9 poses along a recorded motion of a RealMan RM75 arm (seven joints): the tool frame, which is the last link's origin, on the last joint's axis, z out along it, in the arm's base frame.
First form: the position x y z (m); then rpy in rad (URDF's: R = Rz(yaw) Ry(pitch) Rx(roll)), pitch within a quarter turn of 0, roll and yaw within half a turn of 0.
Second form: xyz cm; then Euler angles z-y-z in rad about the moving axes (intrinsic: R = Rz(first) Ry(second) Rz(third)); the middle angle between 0 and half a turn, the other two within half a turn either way. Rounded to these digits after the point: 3 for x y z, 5 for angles.
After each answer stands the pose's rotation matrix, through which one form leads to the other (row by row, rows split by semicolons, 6 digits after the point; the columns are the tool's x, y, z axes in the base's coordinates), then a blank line. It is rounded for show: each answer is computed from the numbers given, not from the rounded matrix.
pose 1, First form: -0.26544, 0.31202, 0.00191, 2.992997, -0.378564, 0.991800
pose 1, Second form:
-26.544, 31.202, 0.191, 0.60695, 2.73622, 2.78526
0.508441 0.797848 0.323922; 0.777749 -0.586953 0.224929; 0.369587 0.137567 -0.918957

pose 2, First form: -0.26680, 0.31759, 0.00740, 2.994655, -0.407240, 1.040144
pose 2, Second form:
-26.680, 31.759, 0.740, 0.68253, 2.71005, 2.81438
0.464706 0.823835 0.324568; 0.791942 -0.550657 0.263829; 0.396077 0.134436 -0.908323

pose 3, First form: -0.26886, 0.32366, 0.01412, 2.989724, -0.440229, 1.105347
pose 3, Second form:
-26.886, 32.366, 1.412, 0.76055, 2.67753, 2.83084
0.406031 0.854399 0.324255; 0.808417 -0.501270 0.308529; 0.426147 0.136861 -0.894242

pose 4, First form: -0.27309, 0.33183, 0.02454, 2.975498, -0.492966, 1.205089
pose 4, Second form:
-27.309, 33.183, 2.454, 0.86465, 2.62359, 2.84303
0.315030 0.893039 0.321305; 0.822678 -0.425756 0.376739; 0.473241 0.145646 -0.868810

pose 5, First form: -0.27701, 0.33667, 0.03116, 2.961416, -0.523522, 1.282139
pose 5, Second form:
-27.701, 33.667, 3.116, 0.93274, 2.59067, 2.84058
0.246538 0.917606 0.311799; 0.830232 -0.365940 0.420479; 0.499934 0.155202 -0.852044

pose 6, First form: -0.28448, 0.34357, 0.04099, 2.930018, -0.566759, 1.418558
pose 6, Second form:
-28.448, 34.357, 4.099, 1.03801, 2.54070, 2.82287
0.127940 0.949295 0.287177; 0.833888 -0.259714 0.487011; 0.536901 0.177165 -0.824833

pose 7, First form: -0.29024, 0.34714, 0.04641, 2.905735, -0.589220, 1.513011
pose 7, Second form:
-29.024, 34.714, 4.641, 1.10483, 2.51215, 2.80528
0.048015 0.963192 0.264493; 0.829987 -0.185795 0.525930; 0.555713 0.194273 -0.808357

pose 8, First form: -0.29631, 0.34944, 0.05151, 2.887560, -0.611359, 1.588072
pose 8, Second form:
-29.631, 34.944, 5.151, 1.16326, 2.48584, 2.79734
-0.014146 0.970254 0.241675; 0.818747 -0.127505 0.559818; 0.573981 0.205789 -0.792589

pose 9, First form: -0.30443, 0.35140, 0.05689, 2.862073, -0.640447, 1.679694
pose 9, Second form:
-30.443, 35.140, 5.689, 1.23189, 2.45075, 2.78703
-0.087145 0.973412 0.211837; 0.797079 -0.059421 0.600944; 0.597554 0.221220 -0.770708

